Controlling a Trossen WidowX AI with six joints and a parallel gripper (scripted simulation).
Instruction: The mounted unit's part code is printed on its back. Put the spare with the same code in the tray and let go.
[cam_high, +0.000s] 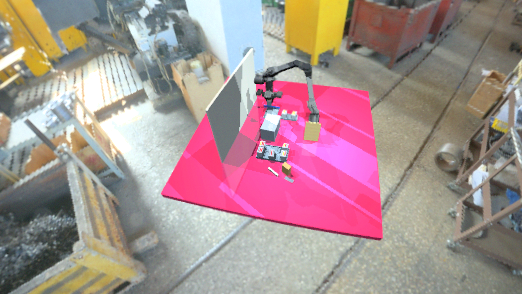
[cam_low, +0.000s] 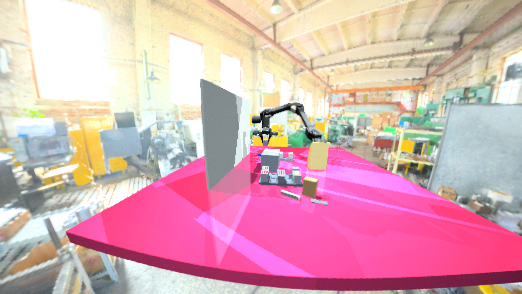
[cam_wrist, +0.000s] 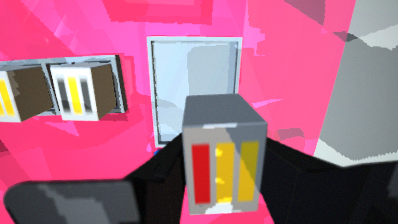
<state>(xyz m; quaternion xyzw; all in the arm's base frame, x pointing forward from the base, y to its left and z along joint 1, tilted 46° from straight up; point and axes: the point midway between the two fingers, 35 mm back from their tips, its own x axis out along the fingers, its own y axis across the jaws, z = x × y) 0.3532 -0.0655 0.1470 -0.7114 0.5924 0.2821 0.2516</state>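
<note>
The rimmed tray is 100 mm below my gripper tip and 10 mm behind it. The rest, counted from my gripper tip: grey rack 370 mm to the left, 140 mm behind, 100 mm below; tall upright panel 200 mm to the left, 160 mm ahead, 120 mm above; grey mounted unit 200 mm to the left, 70 mm behind, 60 mm below.
</note>
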